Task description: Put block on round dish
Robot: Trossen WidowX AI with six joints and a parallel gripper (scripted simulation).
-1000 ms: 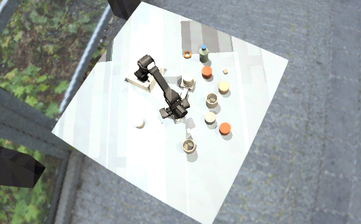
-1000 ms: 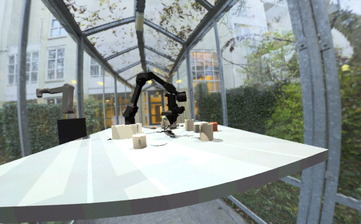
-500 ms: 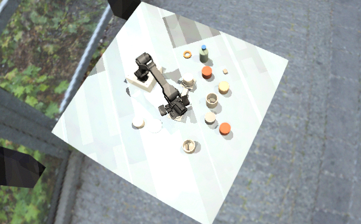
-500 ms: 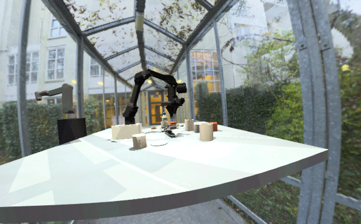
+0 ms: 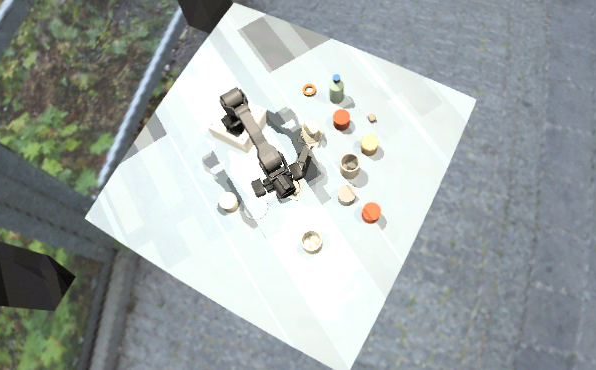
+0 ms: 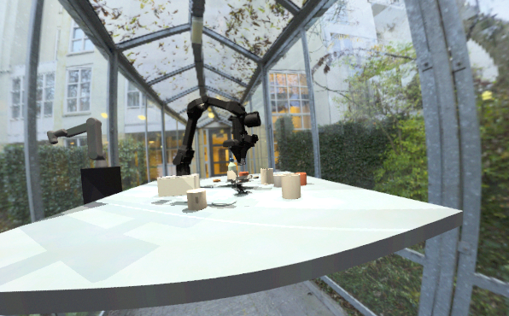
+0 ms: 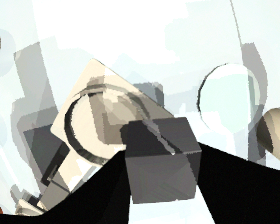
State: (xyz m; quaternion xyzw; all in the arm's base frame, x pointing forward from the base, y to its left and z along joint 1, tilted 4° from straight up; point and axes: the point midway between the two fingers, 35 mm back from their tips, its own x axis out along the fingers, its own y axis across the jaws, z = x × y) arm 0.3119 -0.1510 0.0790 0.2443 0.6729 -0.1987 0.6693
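Now: the round dish 15 cm below my gripper tip, 9 cm to the right of it and 9 cm behind it. Round my gripper tip: bottle (52 cm to the left, 4 cm below, 4 cm behind); then tan cylinder (38 cm to the left, 19 cm ahead, 12 cm below); then grey block (right at my gripper tip).
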